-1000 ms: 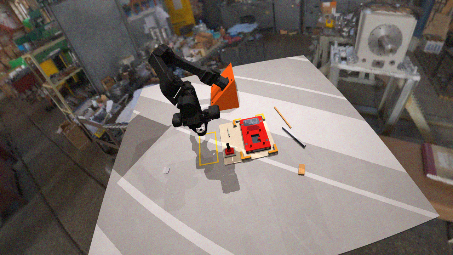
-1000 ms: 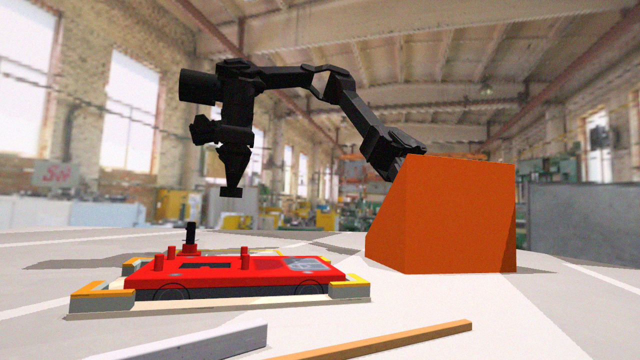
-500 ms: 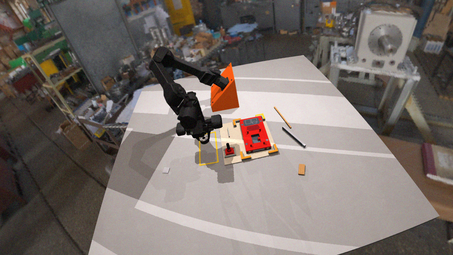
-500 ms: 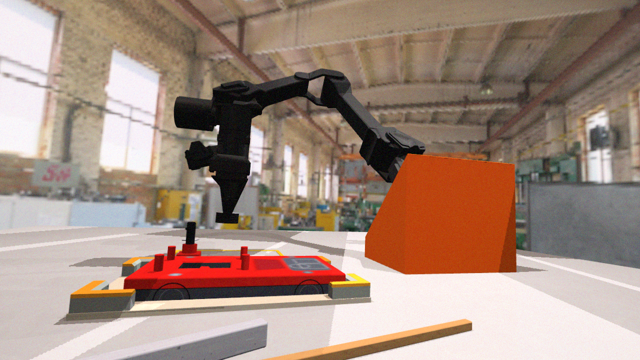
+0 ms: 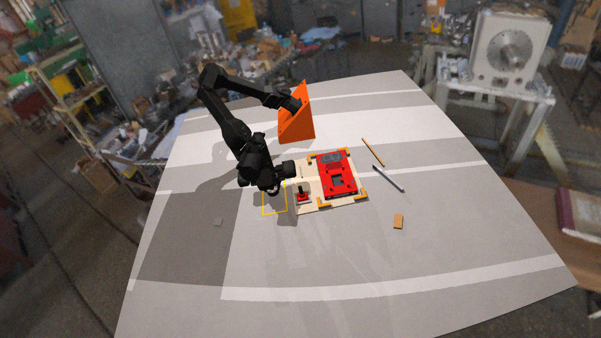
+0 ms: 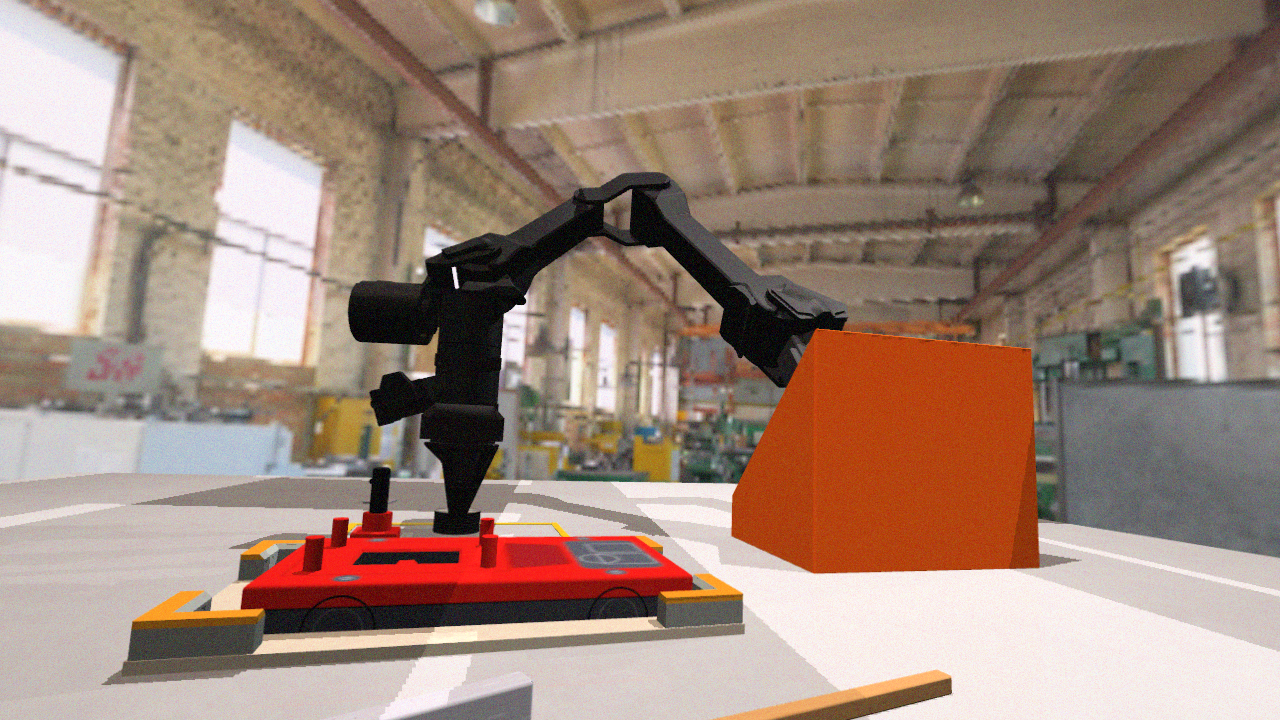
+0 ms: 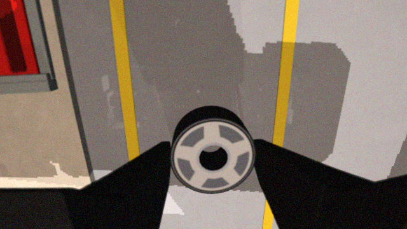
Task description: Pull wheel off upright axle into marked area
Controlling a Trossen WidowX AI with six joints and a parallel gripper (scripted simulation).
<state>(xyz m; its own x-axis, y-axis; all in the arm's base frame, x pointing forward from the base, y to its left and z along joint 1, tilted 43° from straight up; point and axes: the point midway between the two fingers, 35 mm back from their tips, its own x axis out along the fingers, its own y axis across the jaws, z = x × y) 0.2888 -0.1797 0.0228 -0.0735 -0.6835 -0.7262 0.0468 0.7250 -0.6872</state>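
My gripper tip is right at the black wheel. Round my gripper tip: small wooden block 350 mm to the left, 230 mm ahead, 10 mm below; wooden stick 380 mm to the left, 90 mm behind, 10 mm below; grey bar 390 mm to the left, 60 mm ahead.
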